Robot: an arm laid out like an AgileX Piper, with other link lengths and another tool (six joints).
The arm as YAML. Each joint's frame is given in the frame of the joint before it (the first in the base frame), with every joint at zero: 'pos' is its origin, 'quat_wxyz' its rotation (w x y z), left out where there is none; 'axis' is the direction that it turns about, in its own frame. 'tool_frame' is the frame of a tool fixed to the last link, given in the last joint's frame.
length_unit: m
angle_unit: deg
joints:
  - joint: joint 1
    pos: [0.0, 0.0, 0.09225]
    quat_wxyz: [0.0, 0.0, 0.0, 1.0]
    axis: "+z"
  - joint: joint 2
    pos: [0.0, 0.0, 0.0]
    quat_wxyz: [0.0, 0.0, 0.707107, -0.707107]
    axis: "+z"
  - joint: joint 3
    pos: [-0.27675, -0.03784, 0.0]
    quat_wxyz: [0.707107, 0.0, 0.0, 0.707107]
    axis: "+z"
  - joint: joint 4
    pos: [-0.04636, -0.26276, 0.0]
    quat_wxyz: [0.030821, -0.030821, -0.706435, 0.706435]
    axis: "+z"
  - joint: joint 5
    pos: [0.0, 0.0, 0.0]
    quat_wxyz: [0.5, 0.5, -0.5, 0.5]
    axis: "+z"
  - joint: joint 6
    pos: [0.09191, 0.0, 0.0]
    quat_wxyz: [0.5, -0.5, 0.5, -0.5]
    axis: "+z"
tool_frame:
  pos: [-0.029, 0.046, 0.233]
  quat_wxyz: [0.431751, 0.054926, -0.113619, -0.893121]
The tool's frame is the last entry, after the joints.
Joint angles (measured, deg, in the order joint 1, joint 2, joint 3, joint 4, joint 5, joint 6), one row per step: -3.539 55.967 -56.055 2.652 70.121 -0.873; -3.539 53.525 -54.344 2.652 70.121 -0.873; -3.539 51.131 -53.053 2.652 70.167 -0.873; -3.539 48.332 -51.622 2.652 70.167 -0.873; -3.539 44.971 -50.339 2.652 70.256 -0.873; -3.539 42.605 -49.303 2.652 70.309 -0.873; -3.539 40.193 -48.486 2.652 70.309 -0.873; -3.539 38.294 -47.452 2.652 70.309 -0.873; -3.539 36.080 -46.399 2.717 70.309 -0.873; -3.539 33.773 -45.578 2.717 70.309 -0.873; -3.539 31.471 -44.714 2.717 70.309 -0.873; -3.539 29.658 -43.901 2.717 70.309 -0.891; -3.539 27.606 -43.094 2.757 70.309 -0.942; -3.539 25.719 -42.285 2.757 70.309 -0.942; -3.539 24.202 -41.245 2.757 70.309 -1.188; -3.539 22.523 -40.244 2.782 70.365 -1.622; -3.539 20.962 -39.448 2.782 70.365 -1.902
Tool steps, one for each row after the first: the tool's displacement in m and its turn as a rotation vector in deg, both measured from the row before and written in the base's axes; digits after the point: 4 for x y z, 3 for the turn. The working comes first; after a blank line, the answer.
Tool pose at each row, in the base's axes (x y z in m, rotation vector in deg; the steps are taken from these numbers as rounded here): 0.2483 -0.0472 0.0812 77.884 145.425 -0.466; 0.2411 -0.0468 0.0805 77.624 144.811 -0.028; 0.2356 -0.0464 0.0819 77.244 143.924 0.602; 0.2300 -0.0461 0.0838 76.752 142.772 1.408; 0.2247 -0.0457 0.0883 76.027 141.094 2.562; 0.2205 -0.0455 0.0903 75.559 140.014 3.293; 0.2175 -0.0453 0.0938 74.975 138.660 4.193; 0.2138 -0.0451 0.0937 74.656 137.925 4.677; 0.2102 -0.0445 0.0943 74.234 136.960 5.402; 0.2074 -0.0443 0.0969 73.681 135.693 6.215; 0.2045 -0.0441 0.0989 73.143 134.464 6.991; 0.2020 -0.0440 0.0994 72.745 133.614 7.517; 0.1995 -0.0436 0.1006 72.217 132.581 8.200; 0.1971 -0.0435 0.1012 71.808 131.655 8.763; 0.1945 -0.0435 0.0987 71.338 131.333 8.886; 0.1919 -0.0434 0.0968 70.592 130.960 9.013; 0.1901 -0.0434 0.0962 69.978 130.396 9.256

-0.0072 0.0004 -0.0007 -0.046 -0.730 0.000; -0.0055 0.0004 0.0014 -0.065 -1.055 0.002; -0.0056 0.0003 0.0019 -0.084 -1.365 0.001; -0.0053 0.0004 0.0045 -0.124 -1.985 0.004; -0.0042 0.0002 0.0020 -0.079 -1.275 0.002; -0.0030 0.0002 0.0035 -0.099 -1.592 0.000; -0.0037 0.0002 -0.0001 -0.053 -0.863 0.001; -0.0036 0.0006 0.0006 -0.009 -1.163 0.016; -0.0028 0.0002 0.0026 -0.091 -1.483 0.000; -0.0029 0.0002 0.0020 -0.089 -1.435 0.000; -0.0025 0.0001 0.0005 -0.073 -0.999 0.014; -0.0025 0.0004 0.0012 -0.071 -1.244 0.053; -0.0024 0.0001 0.0006 -0.067 -1.076 0.000; -0.0026 0.0000 -0.0025 -0.192 -0.477 0.184; -0.0026 0.0001 -0.0019 -0.308 -0.624 0.333; -0.0018 0.0000 -0.0006 -0.237 -0.764 0.206
